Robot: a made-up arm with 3 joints. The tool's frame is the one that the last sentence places.
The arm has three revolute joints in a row. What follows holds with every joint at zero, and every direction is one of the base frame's.
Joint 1 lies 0.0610 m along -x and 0.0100 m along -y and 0.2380 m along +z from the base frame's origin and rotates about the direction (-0.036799, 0.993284, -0.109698), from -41.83 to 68.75 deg.
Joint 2 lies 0.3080 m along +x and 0.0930 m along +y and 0.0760 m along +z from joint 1 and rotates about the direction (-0.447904, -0.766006, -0.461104), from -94.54 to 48.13 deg.
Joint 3 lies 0.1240 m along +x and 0.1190 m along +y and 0.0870 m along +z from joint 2 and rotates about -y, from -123.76 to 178.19 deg.
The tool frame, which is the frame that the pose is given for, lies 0.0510 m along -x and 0.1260 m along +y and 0.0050 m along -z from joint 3; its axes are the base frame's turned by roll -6.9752, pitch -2.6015 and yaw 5.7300 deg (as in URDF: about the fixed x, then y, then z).
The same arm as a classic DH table. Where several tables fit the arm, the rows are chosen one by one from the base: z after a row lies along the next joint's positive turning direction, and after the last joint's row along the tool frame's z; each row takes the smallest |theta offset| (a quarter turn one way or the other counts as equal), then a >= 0, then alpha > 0; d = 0 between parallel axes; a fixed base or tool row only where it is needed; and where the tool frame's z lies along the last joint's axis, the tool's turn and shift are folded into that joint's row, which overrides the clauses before.
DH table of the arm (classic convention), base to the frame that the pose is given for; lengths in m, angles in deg. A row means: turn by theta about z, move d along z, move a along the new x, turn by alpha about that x. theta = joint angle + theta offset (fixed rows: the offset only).
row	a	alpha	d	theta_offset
base (fixed)	-0.0613	-96.3	0.2371	2.12
joint 1	0.1777	-133.93	-0.1943	41.37
joint 2	0.0283	-40	-0.6051	-3.98
joint 3	-0.0512	-96.68	-0.0679	47.46
tool (fixed)	0	0	-0.0021	5.76
Joint limits (deg, base to tool): -41.83..68.75 -94.54..48.13 -123.76..178.19

